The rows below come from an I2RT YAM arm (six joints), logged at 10 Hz.
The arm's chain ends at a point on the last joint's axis. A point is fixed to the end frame.
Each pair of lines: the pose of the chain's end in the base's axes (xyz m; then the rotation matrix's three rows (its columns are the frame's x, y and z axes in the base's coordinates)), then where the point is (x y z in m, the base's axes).
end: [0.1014 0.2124 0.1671], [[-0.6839 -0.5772 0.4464], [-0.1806 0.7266 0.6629], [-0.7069 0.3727 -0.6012]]
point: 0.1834 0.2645 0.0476
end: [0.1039 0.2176 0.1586], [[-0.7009 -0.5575 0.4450], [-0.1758 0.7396 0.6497], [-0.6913 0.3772 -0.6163]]
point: 0.1843 0.2672 0.0370
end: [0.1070 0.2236 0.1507], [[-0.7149 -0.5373 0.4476], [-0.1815 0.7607 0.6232], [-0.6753 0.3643 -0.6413]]
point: 0.1864 0.2682 0.0265
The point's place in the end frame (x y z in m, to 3 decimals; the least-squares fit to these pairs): 0.019 -0.054 0.143
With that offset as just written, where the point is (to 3 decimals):
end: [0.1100 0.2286 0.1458], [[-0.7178 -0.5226 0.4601], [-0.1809 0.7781 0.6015], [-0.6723 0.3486 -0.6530]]
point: 0.190 0.269 0.021
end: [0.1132 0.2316 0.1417], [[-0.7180 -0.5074 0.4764], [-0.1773 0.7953 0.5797], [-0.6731 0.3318 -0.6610]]
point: 0.195 0.268 0.016
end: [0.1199 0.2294 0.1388], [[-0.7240 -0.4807 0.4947], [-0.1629 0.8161 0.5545], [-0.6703 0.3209 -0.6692]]
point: 0.203 0.262 0.013
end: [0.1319 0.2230 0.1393], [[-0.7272 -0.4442 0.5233], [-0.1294 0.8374 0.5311], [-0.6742 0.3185 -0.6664]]
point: 0.217 0.251 0.014
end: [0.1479 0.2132 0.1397], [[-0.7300 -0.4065 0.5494], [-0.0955 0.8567 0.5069], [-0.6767 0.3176 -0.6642]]
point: 0.235 0.238 0.015
